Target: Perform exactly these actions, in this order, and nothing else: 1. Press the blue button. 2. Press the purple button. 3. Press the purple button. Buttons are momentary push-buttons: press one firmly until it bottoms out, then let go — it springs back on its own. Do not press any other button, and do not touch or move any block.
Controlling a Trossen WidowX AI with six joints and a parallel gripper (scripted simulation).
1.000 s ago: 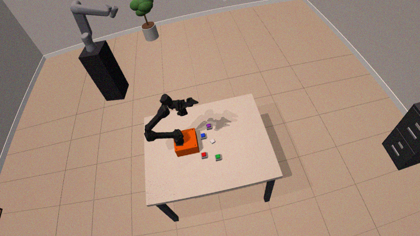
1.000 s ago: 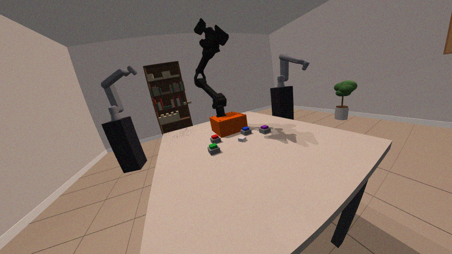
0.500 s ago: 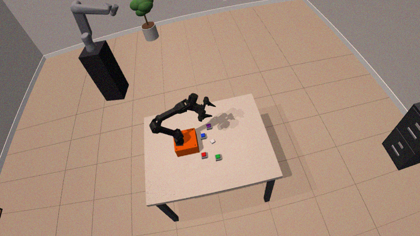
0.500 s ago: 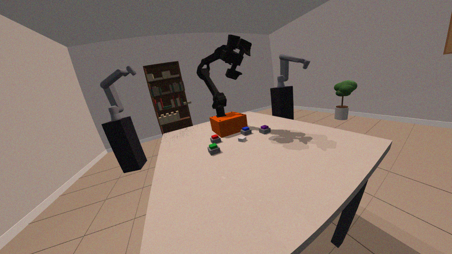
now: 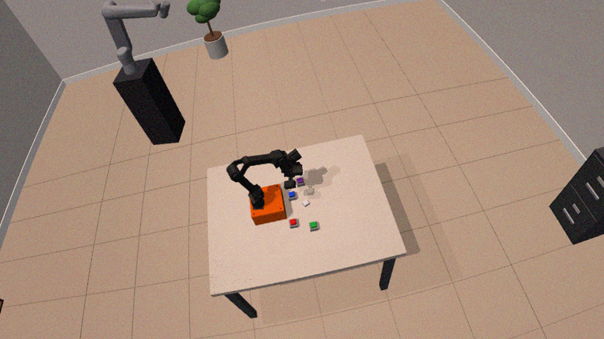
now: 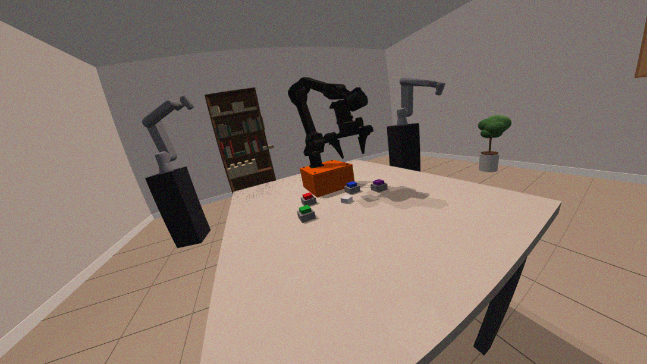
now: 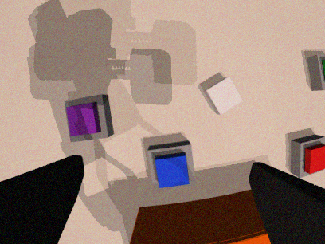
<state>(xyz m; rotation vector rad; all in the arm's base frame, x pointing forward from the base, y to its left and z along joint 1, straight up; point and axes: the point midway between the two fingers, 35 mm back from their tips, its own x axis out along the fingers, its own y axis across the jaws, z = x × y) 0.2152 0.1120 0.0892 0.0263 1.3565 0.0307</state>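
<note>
The blue button is 40 mm behind my gripper tip, 10 mm to the right of it and 120 mm below it. The rest, counted from my gripper tip: purple button (10 mm ahead, 90 mm to the left, 120 mm below); then red button (30 mm behind, 200 mm to the right, 120 mm below); then small white block (40 mm ahead, 60 mm to the right, 150 mm below).
</note>
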